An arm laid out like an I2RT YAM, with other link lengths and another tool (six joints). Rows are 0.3 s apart.
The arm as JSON. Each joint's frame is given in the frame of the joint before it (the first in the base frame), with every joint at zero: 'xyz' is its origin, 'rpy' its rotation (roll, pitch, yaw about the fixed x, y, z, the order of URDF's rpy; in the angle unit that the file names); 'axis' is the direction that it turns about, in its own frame. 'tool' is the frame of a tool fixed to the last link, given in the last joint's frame.
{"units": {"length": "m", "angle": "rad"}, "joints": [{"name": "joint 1", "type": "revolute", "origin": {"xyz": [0.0, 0.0, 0.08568], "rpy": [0.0, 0.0, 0.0]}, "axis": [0.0, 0.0, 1.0]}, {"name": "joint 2", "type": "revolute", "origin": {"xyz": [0.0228, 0.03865, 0.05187], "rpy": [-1.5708, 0.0, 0.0]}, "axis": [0.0, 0.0, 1.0]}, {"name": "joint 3", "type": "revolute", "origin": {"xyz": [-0.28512, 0.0, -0.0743], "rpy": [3.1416, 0.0, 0.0]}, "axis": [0.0, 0.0, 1.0]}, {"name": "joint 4", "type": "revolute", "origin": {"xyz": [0.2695, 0.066, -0.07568], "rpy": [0.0, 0.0, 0.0]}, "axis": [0.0, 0.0, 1.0]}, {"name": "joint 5", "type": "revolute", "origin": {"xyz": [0.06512, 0.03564, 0.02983], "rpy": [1.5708, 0.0, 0.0]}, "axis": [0.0, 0.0, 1.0]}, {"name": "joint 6", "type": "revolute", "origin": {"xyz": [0.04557, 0.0, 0.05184], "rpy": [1.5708, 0.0, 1.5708]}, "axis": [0.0, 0.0, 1.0]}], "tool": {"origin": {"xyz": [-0.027, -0.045, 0.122], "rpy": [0.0, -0.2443, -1.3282]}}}
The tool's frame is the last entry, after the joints.
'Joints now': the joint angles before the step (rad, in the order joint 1, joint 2, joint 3, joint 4, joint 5, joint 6). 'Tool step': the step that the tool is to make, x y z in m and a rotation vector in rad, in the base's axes. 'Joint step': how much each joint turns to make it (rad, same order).
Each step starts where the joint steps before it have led.
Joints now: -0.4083 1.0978 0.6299 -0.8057 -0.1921 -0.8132
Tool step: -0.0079 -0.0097 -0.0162 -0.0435 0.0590 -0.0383
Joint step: -0.0033 0.0168 -0.0255 0.0081 0.0706 0.0163
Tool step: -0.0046 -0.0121 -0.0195 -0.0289 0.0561 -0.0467
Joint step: -0.0175 0.0479 -0.0274 0.0375 0.0549 0.0165
